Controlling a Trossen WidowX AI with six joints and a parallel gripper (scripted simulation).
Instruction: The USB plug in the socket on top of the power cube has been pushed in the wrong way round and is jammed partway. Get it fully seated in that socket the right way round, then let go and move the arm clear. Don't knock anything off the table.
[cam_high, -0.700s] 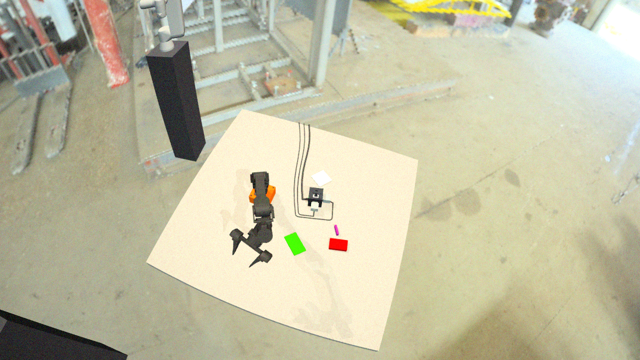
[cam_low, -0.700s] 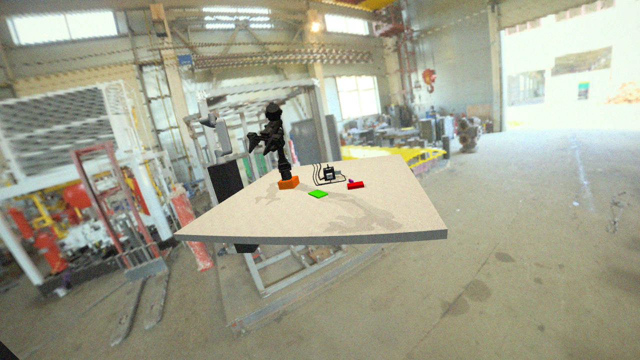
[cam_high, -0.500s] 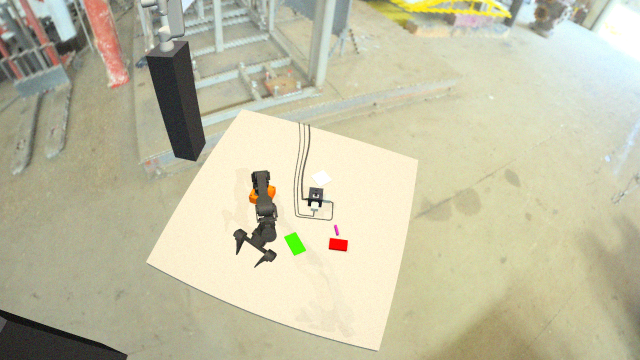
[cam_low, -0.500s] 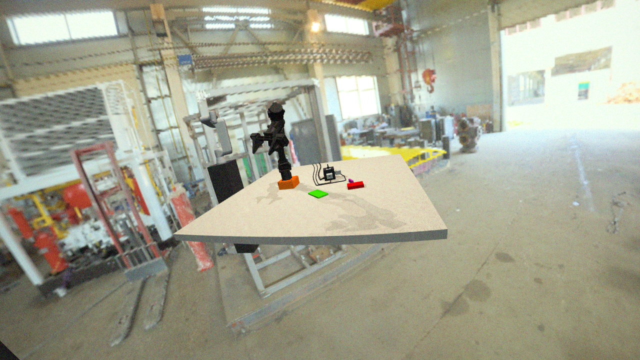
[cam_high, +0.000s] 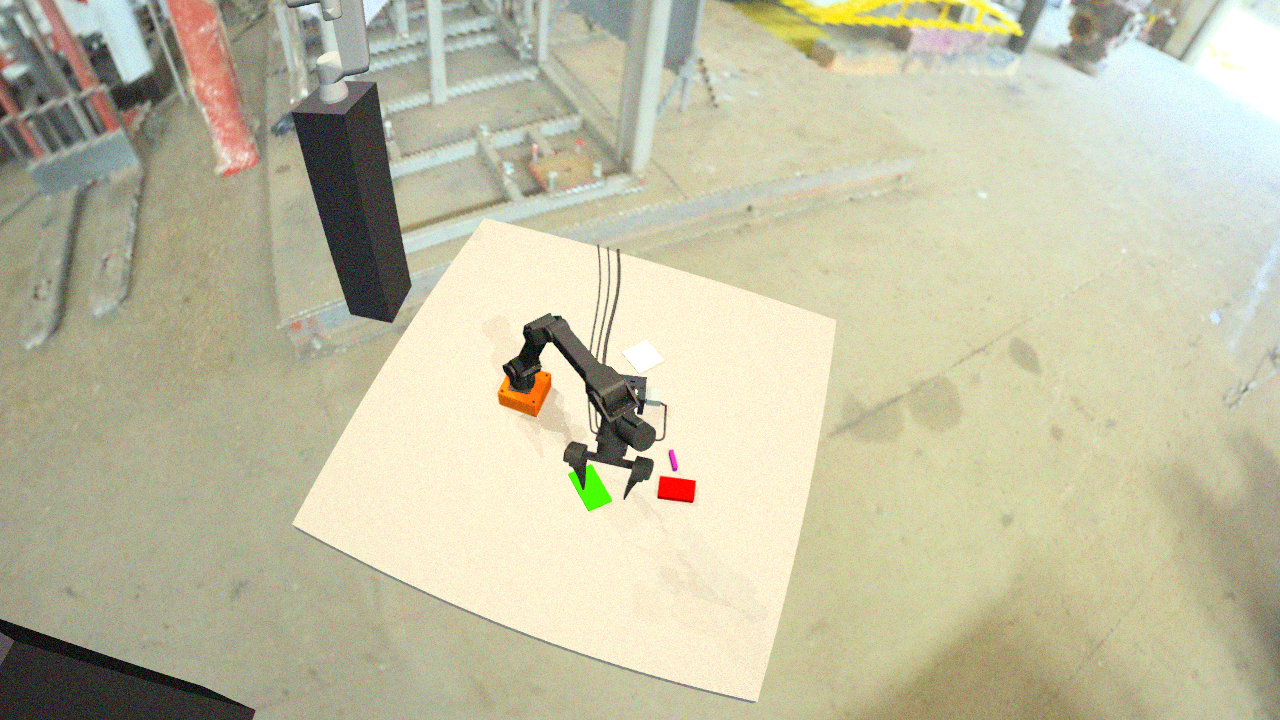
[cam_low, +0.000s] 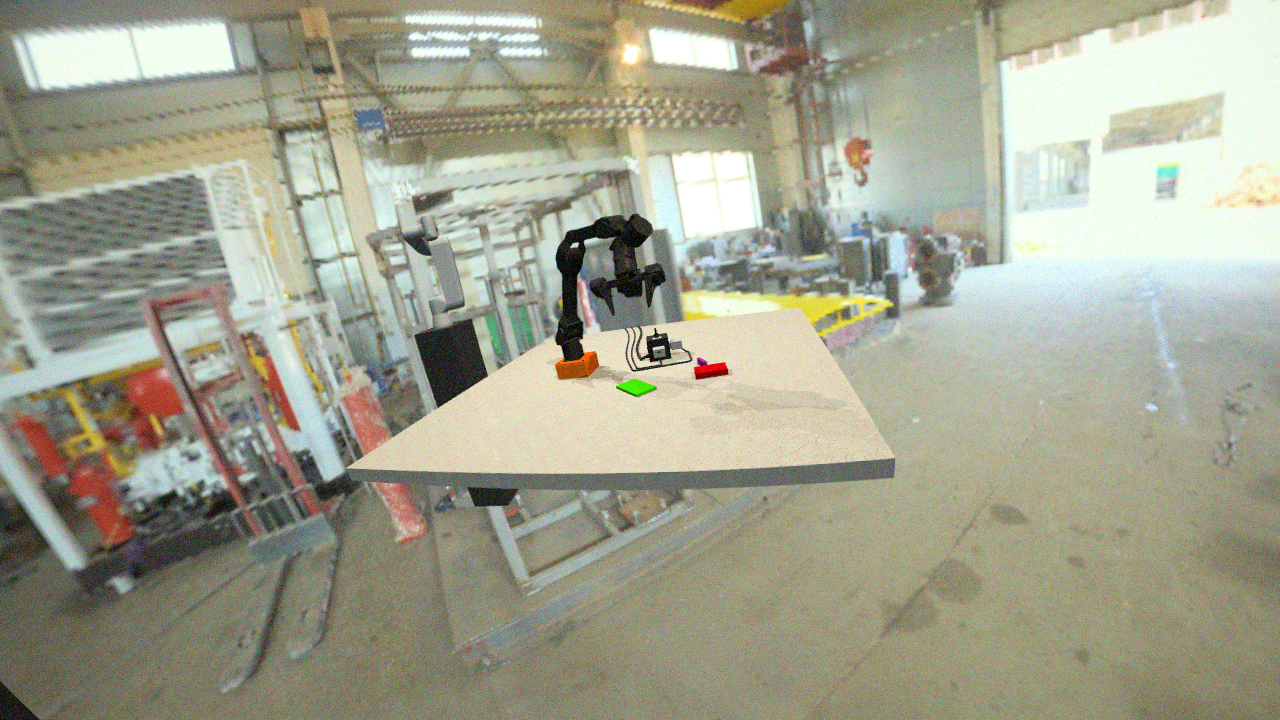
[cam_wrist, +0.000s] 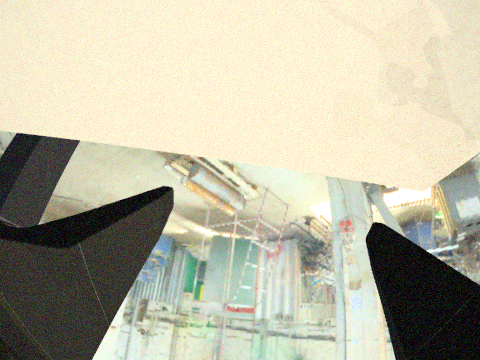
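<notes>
My gripper tip is 40 cm to the right of the USB plug and 16 cm above it. Also, from my gripper tip: green flat tile 25 cm below, 13 cm to the left, 5 cm behind; small magenta stick 25 cm to the left, 24 cm below, 15 cm ahead; red block 24 cm below, 17 cm to the left, 17 cm ahead.
</notes>
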